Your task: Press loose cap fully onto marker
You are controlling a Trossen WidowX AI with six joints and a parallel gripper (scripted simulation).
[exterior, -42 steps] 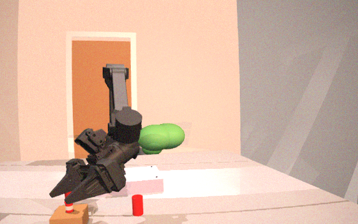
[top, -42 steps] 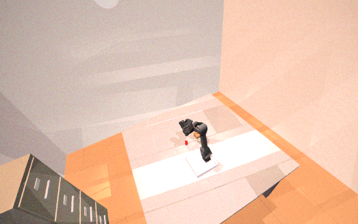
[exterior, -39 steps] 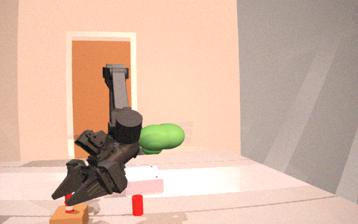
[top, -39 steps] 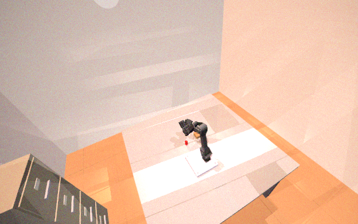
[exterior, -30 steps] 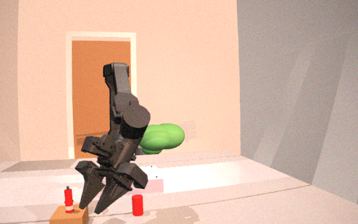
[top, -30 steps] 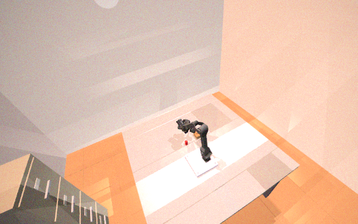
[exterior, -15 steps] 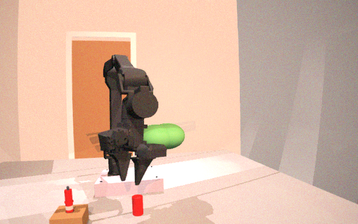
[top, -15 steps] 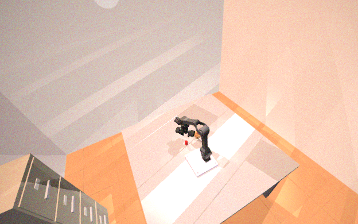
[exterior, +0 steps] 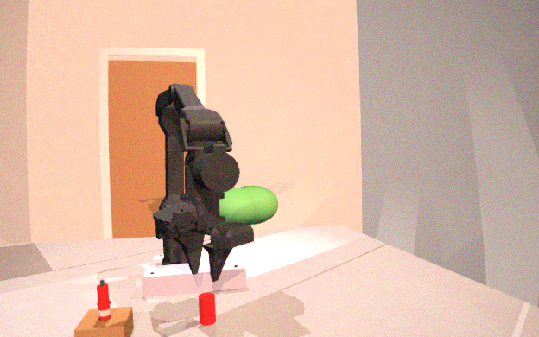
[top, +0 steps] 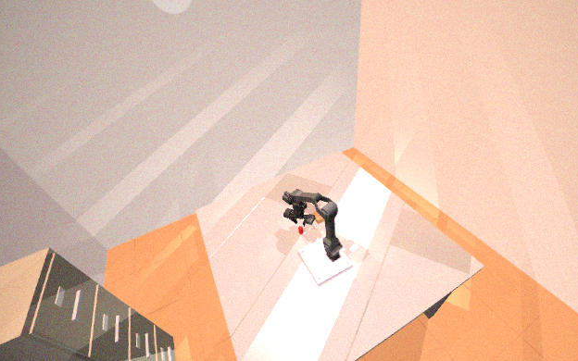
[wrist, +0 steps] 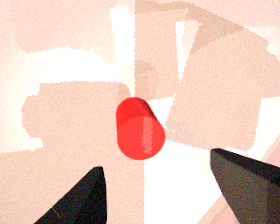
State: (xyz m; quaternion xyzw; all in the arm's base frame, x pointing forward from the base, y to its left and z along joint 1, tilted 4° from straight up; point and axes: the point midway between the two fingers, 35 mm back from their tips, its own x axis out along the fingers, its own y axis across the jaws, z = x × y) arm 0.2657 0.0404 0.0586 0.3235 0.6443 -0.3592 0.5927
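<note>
Now: the red marker cap 50 mm below my gripper tip.
</note>
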